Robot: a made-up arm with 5 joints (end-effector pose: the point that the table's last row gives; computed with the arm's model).
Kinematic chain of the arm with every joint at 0, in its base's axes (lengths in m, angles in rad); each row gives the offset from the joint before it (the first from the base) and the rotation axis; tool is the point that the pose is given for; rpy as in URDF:
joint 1: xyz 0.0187 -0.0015 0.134 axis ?
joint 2: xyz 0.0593 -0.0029 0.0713 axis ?
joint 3: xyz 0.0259 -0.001 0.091 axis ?
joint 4: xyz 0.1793 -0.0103 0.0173 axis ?
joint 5: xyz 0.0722 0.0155 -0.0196 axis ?
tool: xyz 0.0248 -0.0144 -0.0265 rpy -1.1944 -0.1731 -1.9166
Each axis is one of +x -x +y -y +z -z.
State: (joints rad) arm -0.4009 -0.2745 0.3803 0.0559 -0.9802
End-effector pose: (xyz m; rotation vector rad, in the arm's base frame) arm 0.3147 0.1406 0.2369 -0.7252 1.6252 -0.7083
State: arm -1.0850 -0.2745 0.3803 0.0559 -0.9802
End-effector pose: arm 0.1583 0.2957 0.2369 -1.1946 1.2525 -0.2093
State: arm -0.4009 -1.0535 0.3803 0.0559 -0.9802
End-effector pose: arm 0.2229 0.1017 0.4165 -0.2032 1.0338 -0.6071
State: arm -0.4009 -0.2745 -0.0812 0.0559 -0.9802
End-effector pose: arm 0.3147 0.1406 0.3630 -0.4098 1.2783 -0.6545
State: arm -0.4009 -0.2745 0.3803 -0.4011 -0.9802
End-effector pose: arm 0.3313 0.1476 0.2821 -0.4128 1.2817 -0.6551
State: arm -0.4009 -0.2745 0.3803 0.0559 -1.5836
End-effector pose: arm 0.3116 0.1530 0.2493 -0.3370 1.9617 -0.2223
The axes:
joint 1: -z
joint 2: +y
joint 3: +y
joint 4: +y
joint 5: -x

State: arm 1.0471 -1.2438 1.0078 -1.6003 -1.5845
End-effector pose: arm 0.1223 -0.1250 0.4202 0.3613 -0.1488 -1.2076
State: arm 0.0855 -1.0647 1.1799 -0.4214 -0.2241
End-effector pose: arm 0.2966 -0.0322 0.2515 -0.5016 1.0207 -1.7221
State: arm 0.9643 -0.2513 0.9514 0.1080 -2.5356
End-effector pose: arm 0.1973 -0.2095 0.1233 2.1232 1.8853 -0.0462
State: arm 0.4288 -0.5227 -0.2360 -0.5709 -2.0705
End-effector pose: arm 0.2107 -0.0547 0.5225 0.4125 0.5462 -0.1854
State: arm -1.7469 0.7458 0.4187 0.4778 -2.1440
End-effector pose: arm -0.0477 0.1925 0.0012 1.9137 -2.2305 0.7762
